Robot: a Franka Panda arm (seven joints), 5 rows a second.
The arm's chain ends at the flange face. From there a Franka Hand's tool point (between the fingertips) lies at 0.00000 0.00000 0.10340 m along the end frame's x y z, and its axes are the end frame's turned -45 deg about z.
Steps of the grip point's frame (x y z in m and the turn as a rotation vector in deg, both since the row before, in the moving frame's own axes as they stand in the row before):
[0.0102, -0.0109, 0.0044, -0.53, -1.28, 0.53]
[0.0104, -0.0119, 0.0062, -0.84, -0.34, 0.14]
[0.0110, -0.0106, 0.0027, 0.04, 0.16, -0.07]
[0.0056, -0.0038, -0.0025, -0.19, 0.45, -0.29]
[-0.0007, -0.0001, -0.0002, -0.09, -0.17, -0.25]
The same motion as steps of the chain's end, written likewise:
[0.0005, -0.0172, 0.0044, -1.28, -0.53, 0.53]
[-0.0017, -0.0173, 0.0062, -0.83, 0.35, 0.14]
[0.0001, -0.0150, 0.0027, 0.14, 0.08, -0.07]
[0.0005, -0.0063, -0.0025, 0.18, 0.45, -0.29]
[-0.0005, 0.0001, -0.0002, -0.18, -0.06, -0.25]

